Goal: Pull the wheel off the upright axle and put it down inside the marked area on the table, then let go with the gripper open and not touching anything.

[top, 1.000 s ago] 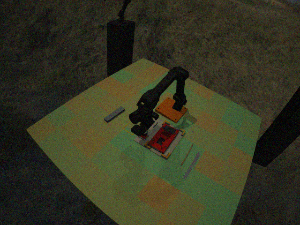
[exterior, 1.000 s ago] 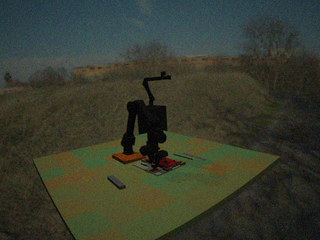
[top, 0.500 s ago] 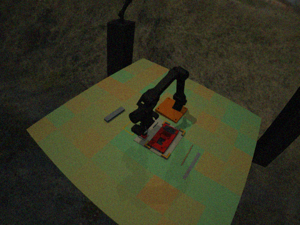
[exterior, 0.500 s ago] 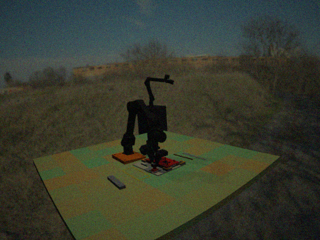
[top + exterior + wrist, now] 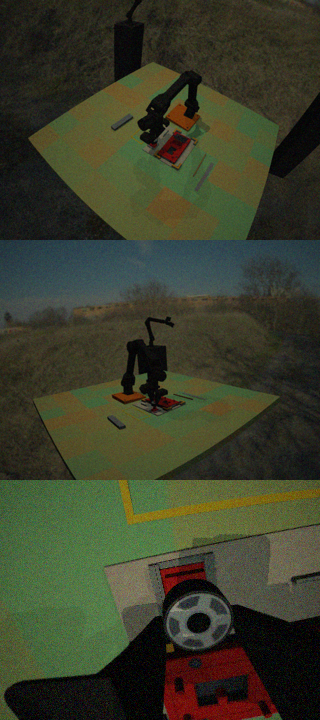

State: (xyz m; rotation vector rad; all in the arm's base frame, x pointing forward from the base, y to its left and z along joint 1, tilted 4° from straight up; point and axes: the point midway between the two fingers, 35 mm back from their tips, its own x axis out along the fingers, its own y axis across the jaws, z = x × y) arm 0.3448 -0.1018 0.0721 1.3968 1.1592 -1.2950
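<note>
Right now the upright axle is 20 mm below my gripper tip. The rest, counted from my gripper tip: grey strip 50 mm ahead, 330 mm to the left, 50 mm below; then thin stick 10 mm behind, 280 mm to the left, 50 mm below; then wheel right at my gripper tip.
</note>
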